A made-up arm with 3 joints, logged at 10 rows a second.
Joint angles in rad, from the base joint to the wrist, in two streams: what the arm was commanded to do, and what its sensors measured. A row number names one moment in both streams.
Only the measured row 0 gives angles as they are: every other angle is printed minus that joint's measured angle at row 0.
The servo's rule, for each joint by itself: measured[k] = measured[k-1] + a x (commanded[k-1-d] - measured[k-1]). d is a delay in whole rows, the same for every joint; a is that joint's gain. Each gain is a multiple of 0.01, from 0.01 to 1. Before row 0 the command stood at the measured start. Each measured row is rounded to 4 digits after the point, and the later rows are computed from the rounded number. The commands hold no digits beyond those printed.
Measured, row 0:
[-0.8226 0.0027 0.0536]
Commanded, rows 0 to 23:
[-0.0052 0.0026 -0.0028]
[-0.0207 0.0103 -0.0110]
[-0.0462 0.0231 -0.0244]
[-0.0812 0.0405 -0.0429]
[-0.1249 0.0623 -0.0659]
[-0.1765 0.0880 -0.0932]
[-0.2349 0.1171 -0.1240]
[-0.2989 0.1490 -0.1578]
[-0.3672 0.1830 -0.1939]
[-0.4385 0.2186 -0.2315]
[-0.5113 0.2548 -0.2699]
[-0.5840 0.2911 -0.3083]
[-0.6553 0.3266 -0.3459]
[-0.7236 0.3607 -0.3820]
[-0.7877 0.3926 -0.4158]
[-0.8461 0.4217 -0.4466]
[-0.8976 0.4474 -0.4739]
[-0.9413 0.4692 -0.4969]
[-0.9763 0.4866 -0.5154]
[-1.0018 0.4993 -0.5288]
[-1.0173 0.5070 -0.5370]
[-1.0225 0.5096 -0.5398]
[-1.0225 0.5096 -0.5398]
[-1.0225 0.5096 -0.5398]
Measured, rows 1 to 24:
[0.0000 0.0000 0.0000]
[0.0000 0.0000 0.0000]
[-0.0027 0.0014 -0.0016]
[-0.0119 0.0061 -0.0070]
[-0.0294 0.0151 -0.0169]
[-0.0558 0.0286 -0.0317]
[-0.0910 0.0465 -0.0512]
[-0.1346 0.0685 -0.0751]
[-0.1858 0.0943 -0.1030]
[-0.2435 0.1233 -0.1342]
[-0.3066 0.1549 -0.1682]
[-0.3739 0.1887 -0.2043]
[-0.4440 0.2237 -0.2417]
[-0.5154 0.2594 -0.2797]
[-0.5867 0.2950 -0.3174]
[-0.6565 0.3298 -0.3542]
[-0.7234 0.3631 -0.3893]
[-0.7860 0.3942 -0.4220]
[-0.8429 0.4224 -0.4516]
[-0.8931 0.4472 -0.4774]
[-0.9355 0.4681 -0.4991]
[-0.9693 0.4846 -0.5160]
[-0.9938 0.4965 -0.5280]
[-1.0084 0.5034 -0.5347]
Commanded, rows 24 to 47:
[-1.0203 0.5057 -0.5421]
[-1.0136 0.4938 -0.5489]
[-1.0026 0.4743 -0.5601]
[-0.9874 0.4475 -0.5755]
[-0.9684 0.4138 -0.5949]
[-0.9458 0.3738 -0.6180]
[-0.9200 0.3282 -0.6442]
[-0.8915 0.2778 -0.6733]
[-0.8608 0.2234 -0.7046]
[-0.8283 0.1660 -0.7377]
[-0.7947 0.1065 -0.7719]
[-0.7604 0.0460 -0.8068]
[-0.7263 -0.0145 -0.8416]
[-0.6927 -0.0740 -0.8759]
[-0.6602 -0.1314 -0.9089]
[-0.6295 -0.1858 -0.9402]
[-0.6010 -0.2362 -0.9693]
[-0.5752 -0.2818 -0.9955]
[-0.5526 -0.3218 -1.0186]
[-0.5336 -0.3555 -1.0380]
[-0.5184 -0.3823 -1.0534]
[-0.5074 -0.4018 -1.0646]
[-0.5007 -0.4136 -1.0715]
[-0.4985 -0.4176 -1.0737]
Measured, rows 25 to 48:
[-1.0156 0.5067 -0.5376]
[-1.0191 0.5082 -0.5389]
[-1.0197 0.5069 -0.5407]
[-1.0166 0.5000 -0.5454]
[-1.0095 0.4864 -0.5538]
[-0.9982 0.4658 -0.5662]
[-0.9830 0.4382 -0.5826]
[-0.9640 0.4041 -0.6028]
[-0.9416 0.3639 -0.6264]
[-0.9160 0.3183 -0.6531]
[-0.8878 0.2680 -0.6825]
[-0.8575 0.2139 -0.7140]
[-0.8255 0.1570 -0.7470]
[-0.7923 0.0982 -0.7811]
[-0.7586 0.0385 -0.8156]
[-0.7250 -0.0211 -0.8500]
[-0.6920 -0.0796 -0.8836]
[-0.6601 -0.1359 -0.9159]
[-0.6300 -0.1891 -0.9463]
[-0.6021 -0.2382 -0.9743]
[-0.5769 -0.2825 -0.9996]
[-0.5548 -0.3212 -1.0215]
[-0.5362 -0.3536 -1.0397]
[-0.5215 -0.3791 -1.0539]

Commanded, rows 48 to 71:
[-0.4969 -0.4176 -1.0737]
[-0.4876 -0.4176 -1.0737]
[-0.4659 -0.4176 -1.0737]
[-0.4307 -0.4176 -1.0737]
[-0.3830 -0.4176 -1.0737]
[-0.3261 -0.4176 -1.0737]
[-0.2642 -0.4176 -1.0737]
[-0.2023 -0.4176 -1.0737]
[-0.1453 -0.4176 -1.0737]
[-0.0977 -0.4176 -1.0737]
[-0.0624 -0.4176 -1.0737]
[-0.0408 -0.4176 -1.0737]
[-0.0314 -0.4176 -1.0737]
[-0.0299 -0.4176 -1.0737]
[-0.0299 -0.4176 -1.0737]
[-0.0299 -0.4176 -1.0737]
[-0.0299 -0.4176 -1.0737]
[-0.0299 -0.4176 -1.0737]
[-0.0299 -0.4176 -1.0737]
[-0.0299 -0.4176 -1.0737]
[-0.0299 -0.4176 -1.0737]
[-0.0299 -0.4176 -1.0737]
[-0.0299 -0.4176 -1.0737]
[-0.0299 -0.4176 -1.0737]
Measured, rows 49 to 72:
[-0.5109 -0.3974 -1.0639]
[-0.5046 -0.4081 -1.0695]
[-0.5007 -0.4131 -1.0719]
[-0.4940 -0.4155 -1.0729]
[-0.4797 -0.4166 -1.0734]
[-0.4547 -0.4171 -1.0736]
[-0.4181 -0.4174 -1.0737]
[-0.3712 -0.4175 -1.0737]
[-0.3166 -0.4176 -1.0737]
[-0.2583 -0.4176 -1.0737]
[-0.2007 -0.4176 -1.0737]
[-0.1482 -0.4176 -1.0737]
[-0.1044 -0.4176 -1.0737]
[-0.0720 -0.4176 -1.0737]
[-0.0513 -0.4176 -1.0737]
[-0.0404 -0.4176 -1.0737]
[-0.0350 -0.4176 -1.0737]
[-0.0324 -0.4176 -1.0737]
[-0.0311 -0.4176 -1.0737]
[-0.0305 -0.4176 -1.0737]
[-0.0302 -0.4176 -1.0737]
[-0.0300 -0.4176 -1.0737]
[-0.0299 -0.4176 -1.0737]
[-0.0299 -0.4176 -1.0737]

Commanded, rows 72 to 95:
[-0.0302 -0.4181 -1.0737]
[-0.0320 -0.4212 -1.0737]
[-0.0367 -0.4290 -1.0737]
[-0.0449 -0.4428 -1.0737]
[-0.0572 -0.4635 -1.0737]
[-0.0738 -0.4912 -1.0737]
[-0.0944 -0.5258 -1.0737]
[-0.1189 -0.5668 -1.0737]
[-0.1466 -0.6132 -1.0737]
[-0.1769 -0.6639 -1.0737]
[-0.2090 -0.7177 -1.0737]
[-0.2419 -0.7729 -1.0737]
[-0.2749 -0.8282 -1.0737]
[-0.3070 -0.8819 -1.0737]
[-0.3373 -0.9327 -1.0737]
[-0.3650 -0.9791 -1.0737]
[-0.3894 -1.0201 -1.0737]
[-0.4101 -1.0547 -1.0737]
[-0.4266 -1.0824 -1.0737]
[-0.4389 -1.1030 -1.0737]
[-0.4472 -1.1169 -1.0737]
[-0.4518 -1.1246 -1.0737]
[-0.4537 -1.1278 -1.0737]
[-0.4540 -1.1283 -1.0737]
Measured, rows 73 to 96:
[-0.0299 -0.4176 -1.0737]
[-0.0299 -0.4176 -1.0737]
[-0.0301 -0.4179 -1.0737]
[-0.0311 -0.4196 -1.0737]
[-0.0340 -0.4246 -1.0737]
[-0.0396 -0.4342 -1.0737]
[-0.0486 -0.4497 -1.0737]
[-0.0615 -0.4717 -1.0737]
[-0.0783 -0.5004 -1.0737]
[-0.0990 -0.5356 -1.0737]
[-0.1233 -0.5767 -1.0737]
[-0.1506 -0.6229 -1.0737]
[-0.1804 -0.6731 -1.0737]
[-0.2118 -0.7260 -1.0737]
[-0.2440 -0.7802 -1.0737]
[-0.2761 -0.8341 -1.0737]
[-0.3073 -0.8864 -1.0737]
[-0.3367 -0.9355 -1.0737]
[-0.3636 -0.9803 -1.0737]
[-0.3873 -1.0197 -1.0737]
[-0.4073 -1.0529 -1.0737]
[-0.4234 -1.0795 -1.0737]
[-0.4355 -1.0993 -1.0737]
[-0.4438 -1.1127 -1.0737]

